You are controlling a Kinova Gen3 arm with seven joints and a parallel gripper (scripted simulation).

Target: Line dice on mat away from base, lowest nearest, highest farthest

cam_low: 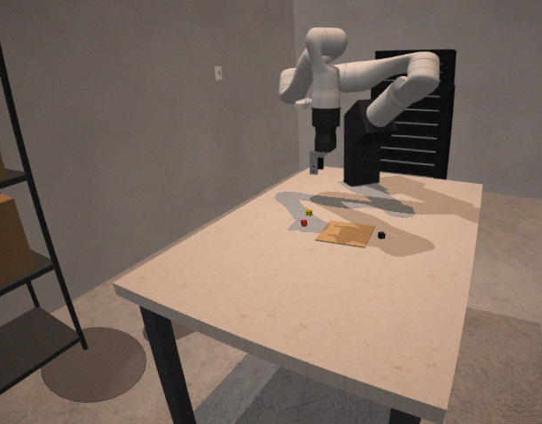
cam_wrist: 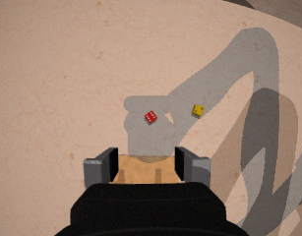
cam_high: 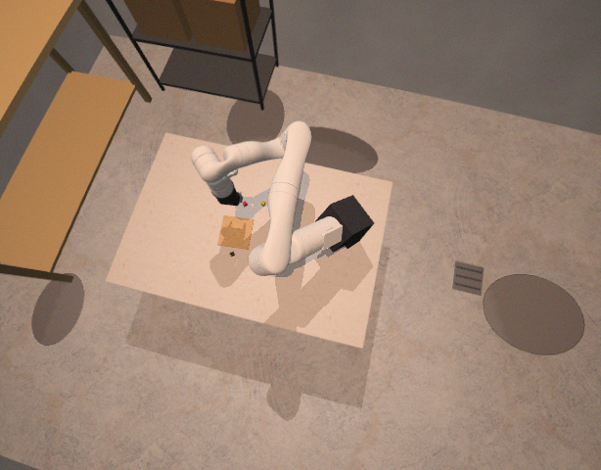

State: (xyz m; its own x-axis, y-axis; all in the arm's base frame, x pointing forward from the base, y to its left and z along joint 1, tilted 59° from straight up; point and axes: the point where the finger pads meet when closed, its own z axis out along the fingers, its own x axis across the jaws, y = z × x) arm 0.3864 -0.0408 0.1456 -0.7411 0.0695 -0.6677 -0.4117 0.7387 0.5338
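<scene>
Right now my hand is 18 cm above the yellow die, 9 cm to the left of it and 5 cm past it. From my hand the other things lie so: tan mat: 19 cm below, 9 cm to the left, 3 cm behind; black die: 18 cm to the left, 18 cm below, 8 cm behind; red die: 18 cm below, 4 cm to the right, 2 cm ahead.
</scene>
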